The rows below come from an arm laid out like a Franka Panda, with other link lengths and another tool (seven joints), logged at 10 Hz.
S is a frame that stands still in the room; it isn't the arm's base.
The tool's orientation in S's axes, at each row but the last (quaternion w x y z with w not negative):
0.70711, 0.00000, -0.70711, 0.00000
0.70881, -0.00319, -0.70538, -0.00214
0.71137, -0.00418, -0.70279, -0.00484
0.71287, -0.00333, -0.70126, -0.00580
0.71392, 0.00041, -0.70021, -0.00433
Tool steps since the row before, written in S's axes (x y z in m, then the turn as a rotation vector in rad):
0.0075, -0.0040, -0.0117, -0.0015, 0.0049, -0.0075
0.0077, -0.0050, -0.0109, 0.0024, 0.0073, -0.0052
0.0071, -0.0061, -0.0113, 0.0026, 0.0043, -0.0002
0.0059, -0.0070, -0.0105, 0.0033, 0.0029, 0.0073
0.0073, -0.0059, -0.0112, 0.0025, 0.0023, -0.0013
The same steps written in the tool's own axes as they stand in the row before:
-0.0117, -0.0040, -0.0075, -0.0075, 0.0049, 0.0015
-0.0109, -0.0049, -0.0078, -0.0052, 0.0073, -0.0024
-0.0112, -0.0060, -0.0073, -0.0002, 0.0043, -0.0025
-0.0104, -0.0070, -0.0062, 0.0073, 0.0030, -0.0031
-0.0110, -0.0059, -0.0075, -0.0013, 0.0023, -0.0025

